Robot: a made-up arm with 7 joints. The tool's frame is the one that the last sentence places. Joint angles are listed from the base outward.
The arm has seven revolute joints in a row. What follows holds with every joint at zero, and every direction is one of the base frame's.
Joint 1 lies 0.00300 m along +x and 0.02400 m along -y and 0.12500 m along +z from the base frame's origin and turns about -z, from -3.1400 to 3.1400 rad.
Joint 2 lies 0.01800 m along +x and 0.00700 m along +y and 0.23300 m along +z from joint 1 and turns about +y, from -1.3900 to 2.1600 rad.
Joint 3 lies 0.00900 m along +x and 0.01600 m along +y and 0.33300 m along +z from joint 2 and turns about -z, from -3.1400 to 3.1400 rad.
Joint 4 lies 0.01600 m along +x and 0.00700 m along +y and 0.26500 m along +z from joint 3 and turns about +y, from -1.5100 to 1.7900 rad.
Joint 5 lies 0.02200 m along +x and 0.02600 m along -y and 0.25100 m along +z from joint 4 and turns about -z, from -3.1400 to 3.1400 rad.
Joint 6 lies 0.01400 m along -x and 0.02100 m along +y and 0.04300 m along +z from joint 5 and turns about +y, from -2.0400 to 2.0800 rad.
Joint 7 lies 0.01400 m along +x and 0.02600 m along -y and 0.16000 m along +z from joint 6 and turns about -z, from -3.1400 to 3.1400 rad.
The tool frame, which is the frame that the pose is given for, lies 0.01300 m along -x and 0.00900 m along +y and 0.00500 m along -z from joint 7; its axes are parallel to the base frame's.
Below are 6 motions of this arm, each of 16 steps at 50 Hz.
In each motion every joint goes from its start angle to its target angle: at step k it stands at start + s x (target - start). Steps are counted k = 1, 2, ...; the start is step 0. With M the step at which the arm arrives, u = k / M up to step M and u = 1 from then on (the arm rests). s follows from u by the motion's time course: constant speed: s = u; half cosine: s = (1 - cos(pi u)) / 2; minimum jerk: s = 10 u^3 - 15 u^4 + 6 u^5.
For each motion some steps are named. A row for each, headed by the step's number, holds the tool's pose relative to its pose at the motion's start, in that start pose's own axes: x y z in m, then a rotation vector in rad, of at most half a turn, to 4 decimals.
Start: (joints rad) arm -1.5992 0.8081 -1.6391 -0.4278 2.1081 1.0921 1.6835
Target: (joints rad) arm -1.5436 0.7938 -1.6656 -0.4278 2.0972 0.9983 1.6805
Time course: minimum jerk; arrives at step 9
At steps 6, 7, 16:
6: 0.0322 -0.0154 0.0085 0.0709 0.0203 0.0353
7: 0.0377 -0.0179 0.0097 0.0830 0.0240 0.0412
16: 0.0409 -0.0194 0.0103 0.0899 0.0261 0.0446

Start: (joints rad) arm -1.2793 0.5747 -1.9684 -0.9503 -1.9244 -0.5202 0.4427
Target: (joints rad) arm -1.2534 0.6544 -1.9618 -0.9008 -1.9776 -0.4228 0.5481
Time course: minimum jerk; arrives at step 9
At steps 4, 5, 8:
4: -0.0092 0.0106 0.0147 -0.0175 0.0264 -0.0480
5: -0.0142 0.0164 0.0222 -0.0270 0.0396 -0.0728
8: -0.0235 0.0277 0.0358 -0.0455 0.0634 -0.1187

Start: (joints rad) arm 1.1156 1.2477 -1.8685 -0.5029 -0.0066 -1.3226 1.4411
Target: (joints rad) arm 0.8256 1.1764 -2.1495 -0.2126 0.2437 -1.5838 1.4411
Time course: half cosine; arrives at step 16
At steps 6, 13, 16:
6: 0.0192 -0.0003 -0.1075 -0.0925 0.0464 -0.0464
13: 0.0262 -0.0384 -0.3165 -0.2766 0.1377 -0.0983
16: 0.0239 -0.0474 -0.3441 -0.3015 0.1514 -0.1014

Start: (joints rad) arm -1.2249 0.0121 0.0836 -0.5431 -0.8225 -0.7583 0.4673
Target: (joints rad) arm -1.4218 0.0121 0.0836 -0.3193 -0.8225 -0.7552 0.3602
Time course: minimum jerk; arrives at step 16
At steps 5, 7, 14, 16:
5: 0.0138 -0.0141 -0.0047 0.0392 0.0363 0.0133
7: 0.0294 -0.0294 -0.0114 0.0839 0.0774 0.0298
14: 0.0739 -0.0694 -0.0400 0.2164 0.1981 0.0860
16: 0.0750 -0.0703 -0.0409 0.2199 0.2013 0.0877

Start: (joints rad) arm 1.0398 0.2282 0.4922 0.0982 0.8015 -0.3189 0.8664
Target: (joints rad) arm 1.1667 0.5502 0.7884 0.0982 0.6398 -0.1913 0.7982
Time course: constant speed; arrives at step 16
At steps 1, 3, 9, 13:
1: -0.0076 0.0198 -0.0026 -0.0269 -0.0052 -0.0064
3: -0.0223 0.0595 -0.0093 -0.0805 -0.0151 -0.0197
9: -0.0606 0.1772 -0.0410 -0.2396 -0.0414 -0.0630
13: -0.0816 0.2538 -0.0714 -0.3441 -0.0561 -0.0946

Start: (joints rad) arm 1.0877 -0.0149 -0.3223 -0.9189 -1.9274 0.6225 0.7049
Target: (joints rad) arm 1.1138 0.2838 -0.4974 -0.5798 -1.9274 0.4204 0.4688
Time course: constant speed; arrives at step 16
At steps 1, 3, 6, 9, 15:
1: 0.0040 -0.0202 -0.0152 0.0434 -0.0113 0.0344
3: 0.0129 -0.0593 -0.0478 0.1302 -0.0358 0.1021
6: 0.0283 -0.1146 -0.1023 0.2601 -0.0772 0.2008
9: 0.0458 -0.1648 -0.1631 0.3897 -0.1243 0.2958
15: 0.0870 -0.2468 -0.3012 0.6474 -0.2360 0.4733

